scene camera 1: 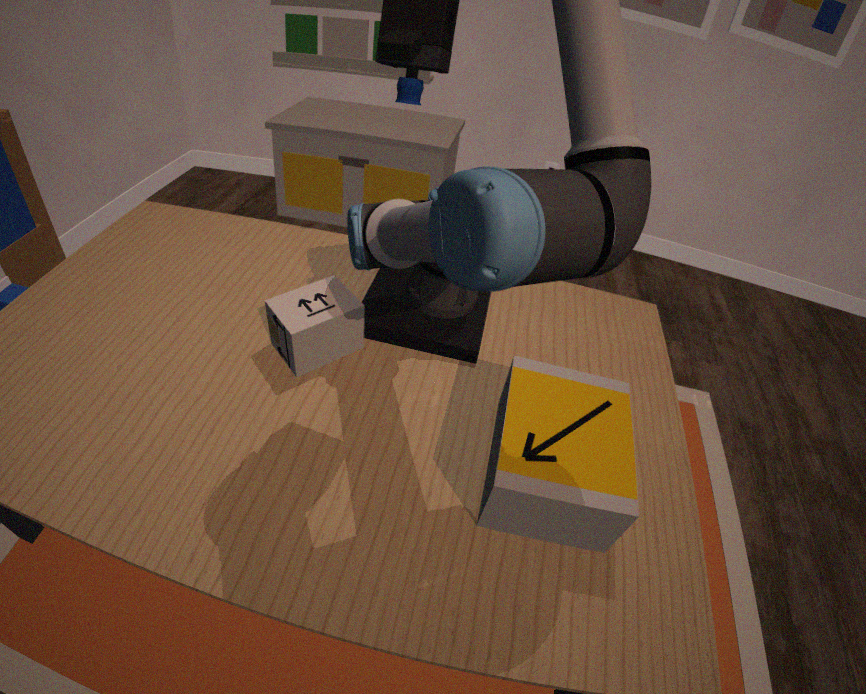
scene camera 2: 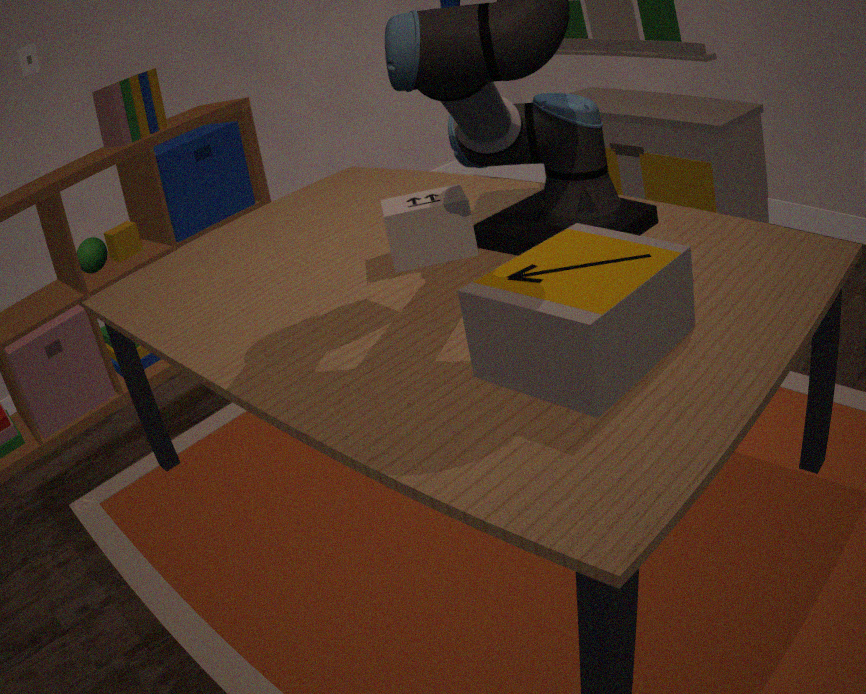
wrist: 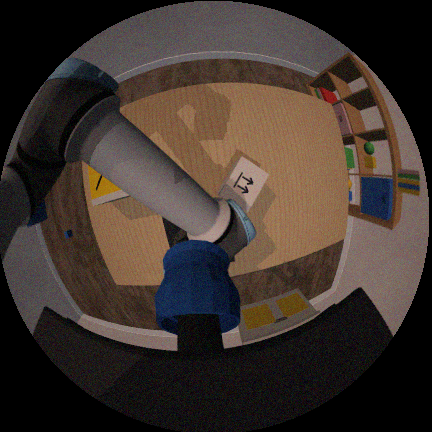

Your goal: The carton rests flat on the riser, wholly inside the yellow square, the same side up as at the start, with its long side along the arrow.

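Observation:
The pale carton (scene camera 1: 315,326) (scene camera 2: 430,232) (wrist: 251,177) stands on the table beside the robot's base, two black arrows on its top face. Part of it is hidden by the arm in the wrist view. The light grey riser (scene camera 1: 552,516) (scene camera 2: 533,347) stands apart from it, with the yellow square (scene camera 1: 567,388) (scene camera 2: 578,292) (wrist: 112,189) on top. A black arrow (scene camera 1: 568,429) (scene camera 2: 585,266) crosses the square diagonally; the arm hides much of it in the wrist view. My gripper (scene camera 1: 409,99), a blue suction cup, hangs high up, away from carton and riser, with nothing on it.
The black robot base (scene camera 1: 426,310) (scene camera 2: 513,224) stands on the table (scene camera 1: 144,404) (scene camera 2: 238,296) (wrist: 305,165) close to the carton. The arm's blue-capped joint (scene camera 1: 487,227) is above the base in scene camera 1. A cabinet (scene camera 1: 365,130) and a bookcase (scene camera 2: 137,169) stand beyond the table.

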